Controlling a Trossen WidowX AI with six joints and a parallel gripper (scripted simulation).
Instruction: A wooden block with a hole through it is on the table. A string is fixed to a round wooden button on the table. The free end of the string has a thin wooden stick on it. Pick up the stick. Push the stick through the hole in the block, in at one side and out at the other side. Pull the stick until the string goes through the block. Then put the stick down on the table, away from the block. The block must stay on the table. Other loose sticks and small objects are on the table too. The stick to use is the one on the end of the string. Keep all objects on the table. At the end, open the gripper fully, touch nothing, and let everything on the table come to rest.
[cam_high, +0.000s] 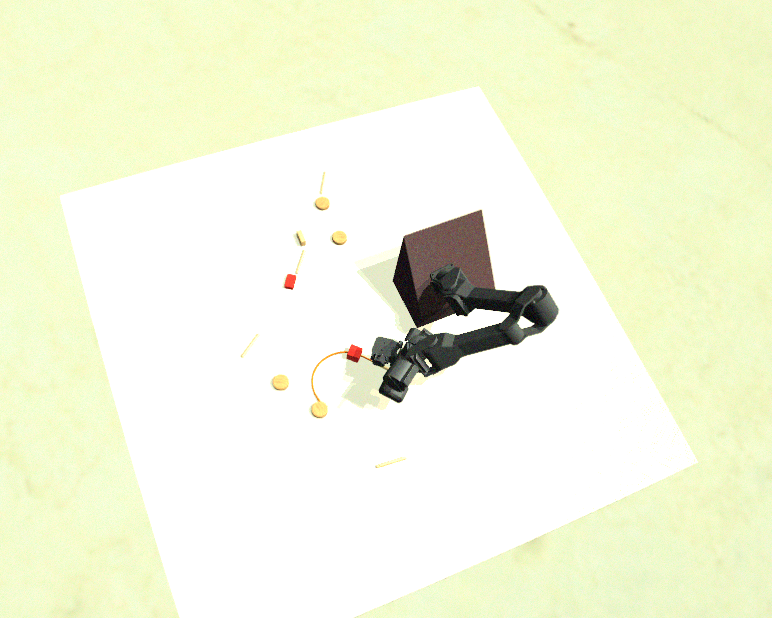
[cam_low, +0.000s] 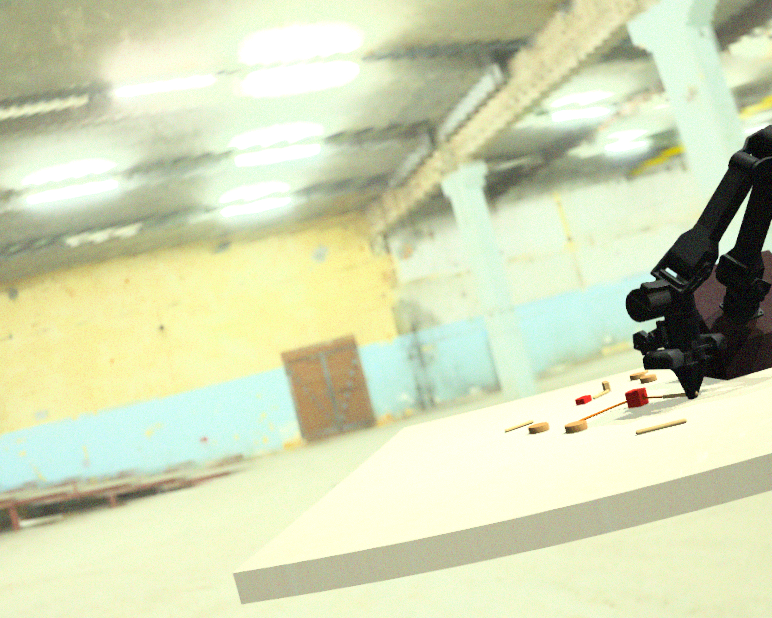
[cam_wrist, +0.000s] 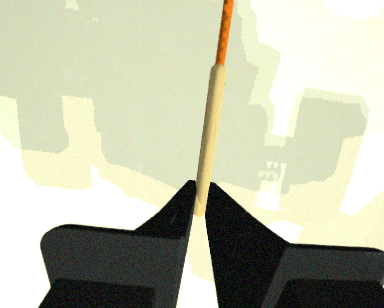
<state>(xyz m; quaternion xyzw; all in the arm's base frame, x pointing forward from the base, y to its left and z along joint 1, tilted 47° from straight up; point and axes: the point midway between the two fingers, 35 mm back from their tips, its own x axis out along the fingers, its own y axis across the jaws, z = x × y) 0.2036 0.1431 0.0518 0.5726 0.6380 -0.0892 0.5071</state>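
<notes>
My gripper tip is 30 mm to the left of the thin wooden stick, 20 mm short of it and 10 mm below it. Also, from my gripper tip: red block: 100 mm to the right, 70 mm ahead, 10 mm above; then small pale block: 460 mm to the right, 30 mm ahead, 10 mm above; then round wooden button: 220 mm ahead, 10 mm to the right, 10 mm above.
</notes>
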